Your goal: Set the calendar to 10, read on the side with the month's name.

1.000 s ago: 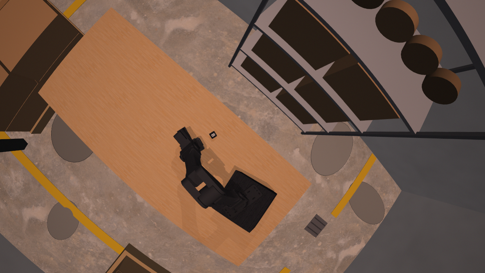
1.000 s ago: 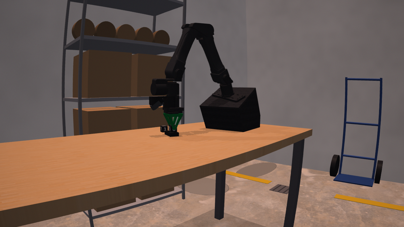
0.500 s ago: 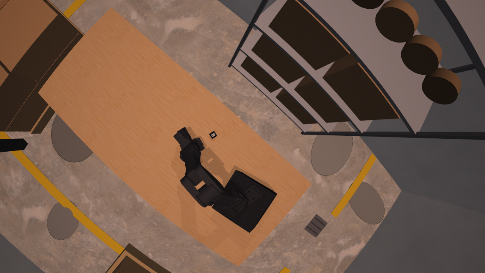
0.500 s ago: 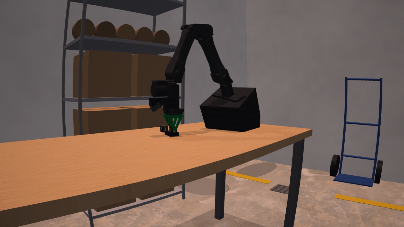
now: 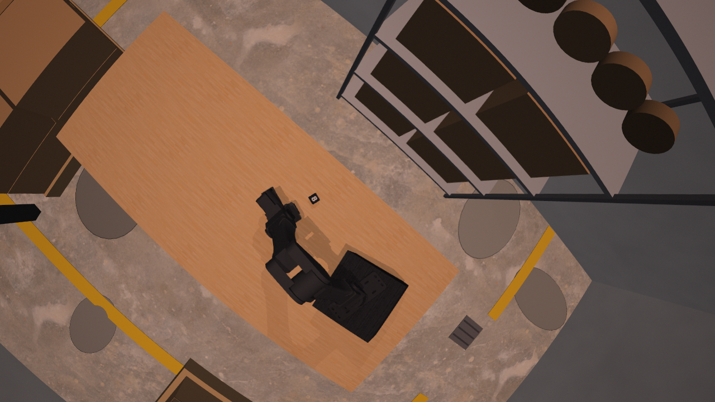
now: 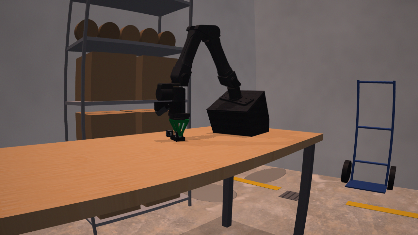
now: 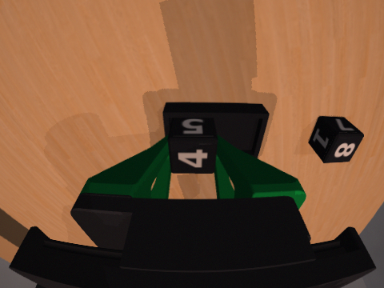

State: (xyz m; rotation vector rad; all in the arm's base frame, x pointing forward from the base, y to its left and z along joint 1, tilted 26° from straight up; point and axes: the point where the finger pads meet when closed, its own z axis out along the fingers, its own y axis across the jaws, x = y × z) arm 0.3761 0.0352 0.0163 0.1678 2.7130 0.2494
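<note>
My gripper is now 20 mm to the left of the black tray and 20 mm above it.
</note>
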